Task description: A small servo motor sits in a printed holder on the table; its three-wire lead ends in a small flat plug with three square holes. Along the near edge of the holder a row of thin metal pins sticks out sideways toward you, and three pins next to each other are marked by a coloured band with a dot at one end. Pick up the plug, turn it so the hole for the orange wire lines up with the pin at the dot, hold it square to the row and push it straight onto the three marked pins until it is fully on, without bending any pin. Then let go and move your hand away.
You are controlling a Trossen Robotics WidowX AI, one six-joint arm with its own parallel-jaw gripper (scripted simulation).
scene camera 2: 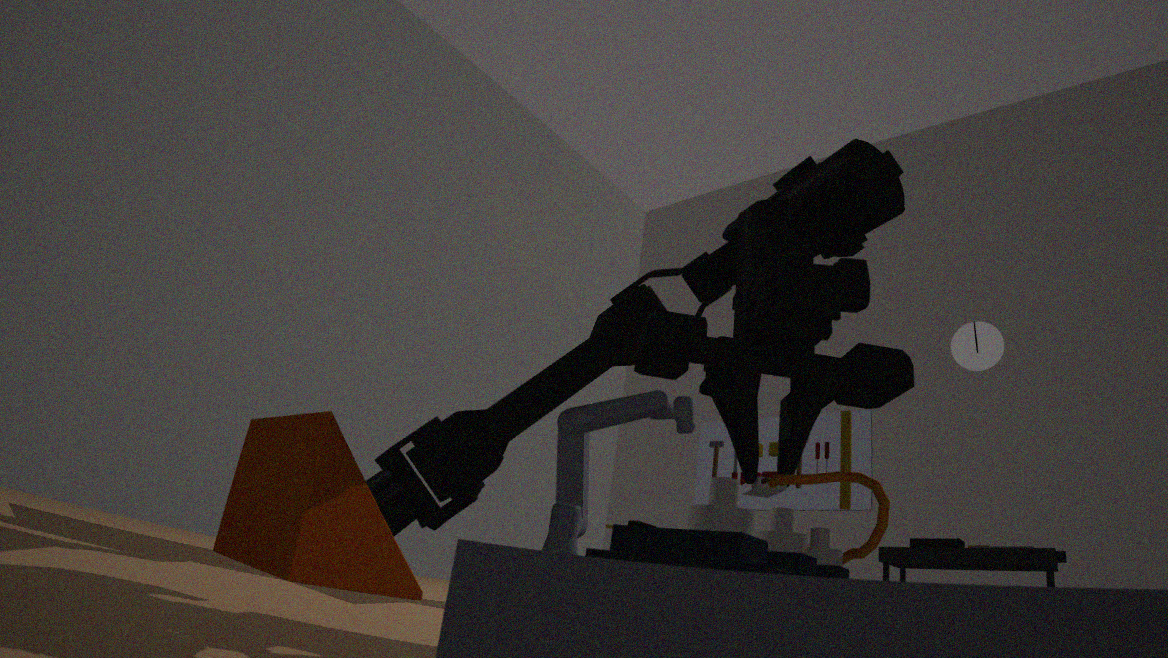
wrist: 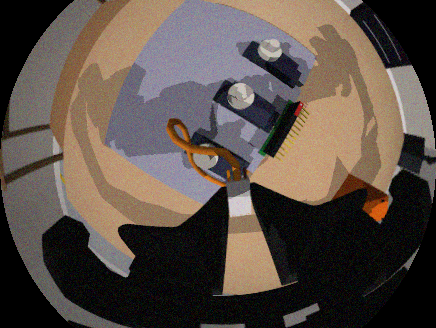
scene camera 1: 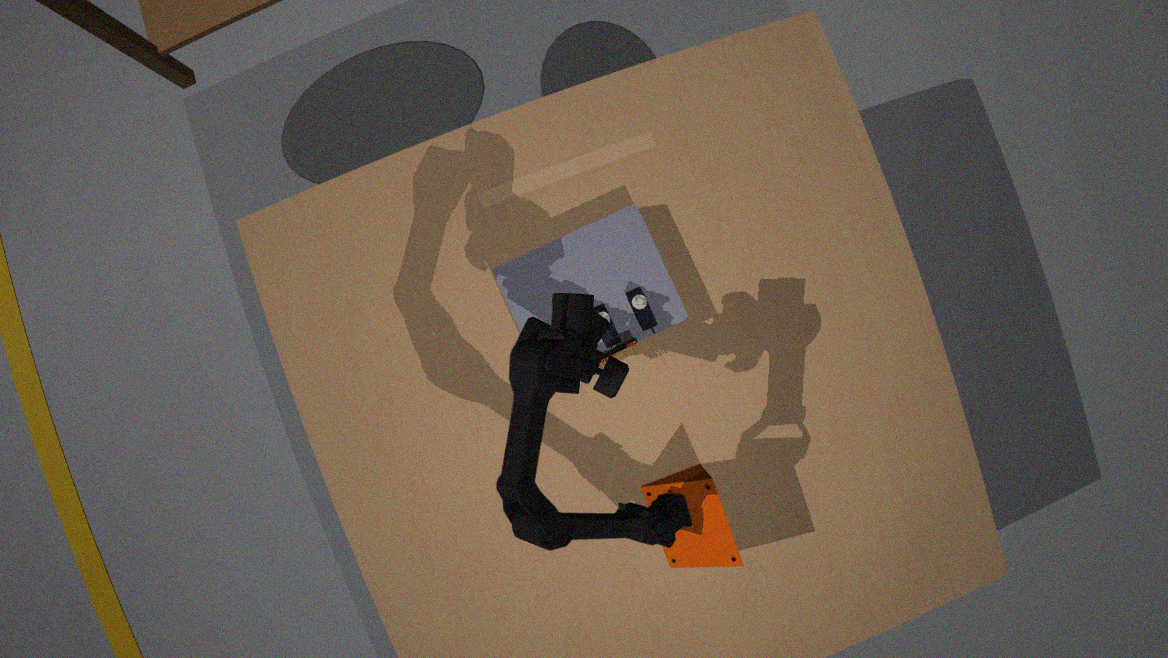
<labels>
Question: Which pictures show my gripper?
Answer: Scene camera 2, the wrist view and scene camera 1: all of them.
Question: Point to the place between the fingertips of my gripper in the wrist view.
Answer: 238, 189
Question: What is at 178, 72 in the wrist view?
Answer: A grey holder plate.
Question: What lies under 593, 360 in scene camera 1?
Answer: My gripper.
</labels>
